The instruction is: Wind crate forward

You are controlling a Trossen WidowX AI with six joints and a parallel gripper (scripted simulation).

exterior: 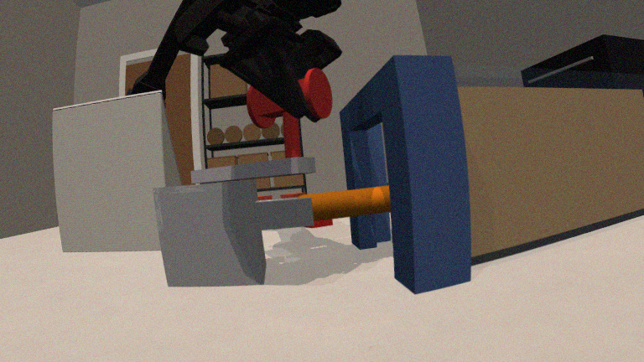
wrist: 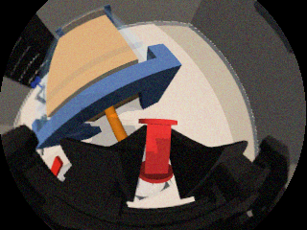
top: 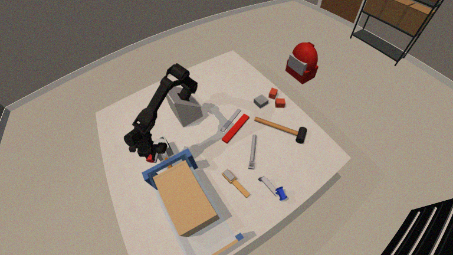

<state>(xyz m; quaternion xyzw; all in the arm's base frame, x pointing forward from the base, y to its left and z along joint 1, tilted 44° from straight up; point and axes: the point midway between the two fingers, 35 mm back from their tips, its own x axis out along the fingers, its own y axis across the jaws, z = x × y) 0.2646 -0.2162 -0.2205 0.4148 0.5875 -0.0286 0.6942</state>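
Now: gripper tip 60 mm short of the blue steel frame, 70 mm to the right of it and 30 mm above it. The rest, counted from my gripper tip: grey winch (110 mm behind, 60 mm to the left, 100 mm below); then red knob (20 mm behind, 10 mm to the left); then red-knobbed crank (50 mm behind, 30 mm to the left, 30 mm below).
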